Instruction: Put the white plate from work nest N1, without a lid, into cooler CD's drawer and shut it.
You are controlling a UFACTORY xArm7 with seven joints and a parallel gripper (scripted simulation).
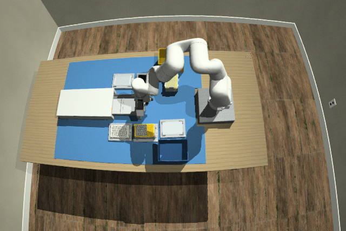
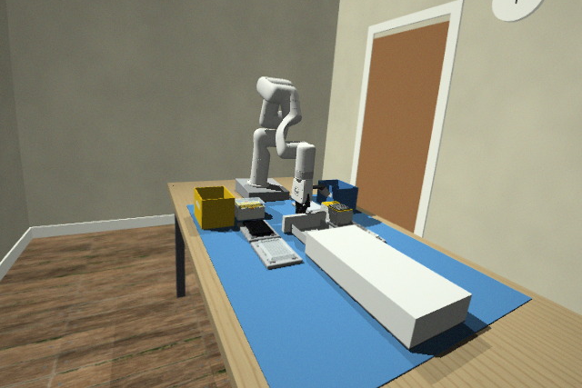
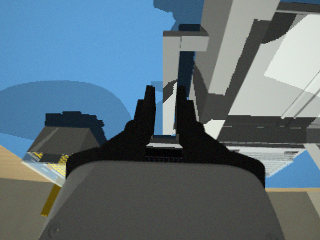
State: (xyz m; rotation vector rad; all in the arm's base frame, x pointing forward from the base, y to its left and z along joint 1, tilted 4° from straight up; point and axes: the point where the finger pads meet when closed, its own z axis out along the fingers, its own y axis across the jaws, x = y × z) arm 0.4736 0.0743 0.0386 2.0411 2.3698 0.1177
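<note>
Right now my hand is 210 mm to the right of the white plate, 140 mm short of it and 40 mm above it. From my hand the other things lie so: black plate: 190 mm to the right, 40 mm below, 30 mm ahead; then yellow tip box: 180 mm to the left, 40 mm behind, 10 mm below; then drawer: 140 mm ahead, 40 mm below, 20 mm to the left.
</note>
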